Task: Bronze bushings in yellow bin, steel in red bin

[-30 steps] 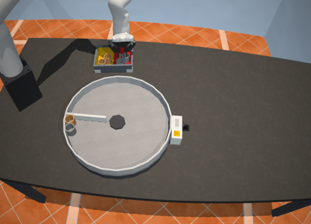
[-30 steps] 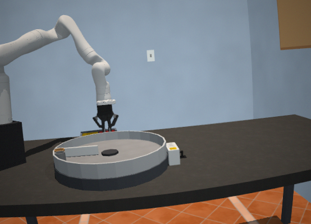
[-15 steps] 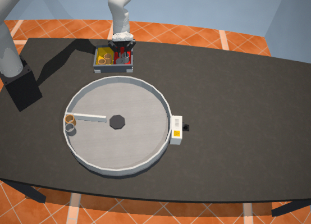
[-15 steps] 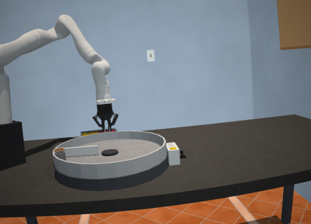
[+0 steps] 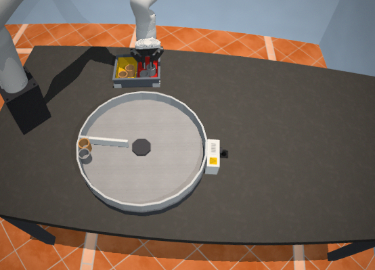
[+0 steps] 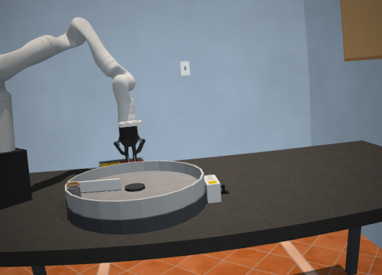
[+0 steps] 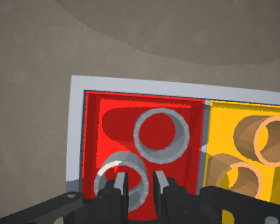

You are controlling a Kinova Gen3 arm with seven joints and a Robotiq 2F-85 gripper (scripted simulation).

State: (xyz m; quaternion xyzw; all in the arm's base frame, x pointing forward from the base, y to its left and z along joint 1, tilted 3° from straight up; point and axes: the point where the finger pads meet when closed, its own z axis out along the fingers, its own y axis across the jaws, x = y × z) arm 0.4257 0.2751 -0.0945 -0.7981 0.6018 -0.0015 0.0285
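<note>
My hand is 40 mm past the yellow bin, 40 mm above it and 10 mm to the left of it. Round my hand: turntable: 380 mm to the right, 50 mm ahead, 10 mm below.
</note>
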